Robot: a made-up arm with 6 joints. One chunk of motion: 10 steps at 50 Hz.
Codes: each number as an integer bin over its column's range. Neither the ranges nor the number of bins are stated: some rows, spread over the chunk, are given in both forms.
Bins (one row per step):
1: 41 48 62 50 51 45
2: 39 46 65 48 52 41
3: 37 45 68 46 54 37
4: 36 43 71 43 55 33
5: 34 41 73 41 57 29
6: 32 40 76 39 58 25
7: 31 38 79 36 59 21
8: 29 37 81 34 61 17
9: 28 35 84 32 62 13
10: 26 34 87 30 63 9
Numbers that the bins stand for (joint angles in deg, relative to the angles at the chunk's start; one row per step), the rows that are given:
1: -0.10 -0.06 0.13 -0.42 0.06 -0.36
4: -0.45 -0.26 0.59 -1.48 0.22 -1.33
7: -0.81 -0.46 0.99 -2.55 0.38 -2.30
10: -1.16 -0.63 1.39 -3.45 0.55 -3.27
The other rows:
2: -0.24 -0.14 0.28 -0.73 0.10 -0.69
3: -0.38 -0.18 0.43 -1.03 0.18 -1.01
5: -0.60 -0.34 0.69 -1.79 0.30 -1.66
6: -0.74 -0.38 0.84 -2.09 0.34 -1.98
8: -0.95 -0.51 1.09 -2.85 0.46 -2.63
9: -1.02 -0.59 1.24 -3.15 0.51 -2.95

